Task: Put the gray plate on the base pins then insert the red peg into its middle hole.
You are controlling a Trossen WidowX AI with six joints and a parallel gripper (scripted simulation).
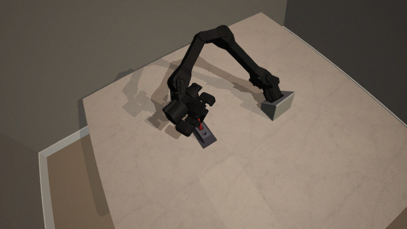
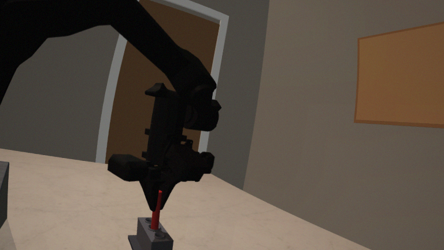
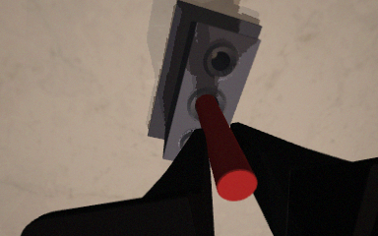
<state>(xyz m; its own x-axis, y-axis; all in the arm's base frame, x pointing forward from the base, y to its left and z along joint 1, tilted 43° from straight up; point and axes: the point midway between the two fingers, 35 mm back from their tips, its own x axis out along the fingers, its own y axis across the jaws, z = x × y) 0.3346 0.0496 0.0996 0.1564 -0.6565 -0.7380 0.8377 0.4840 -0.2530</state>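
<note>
Now: gripper tip right at the red peg. The rest, counted from my gripper tip: dark base (9 cm below); gray plate (5 cm below).
</note>
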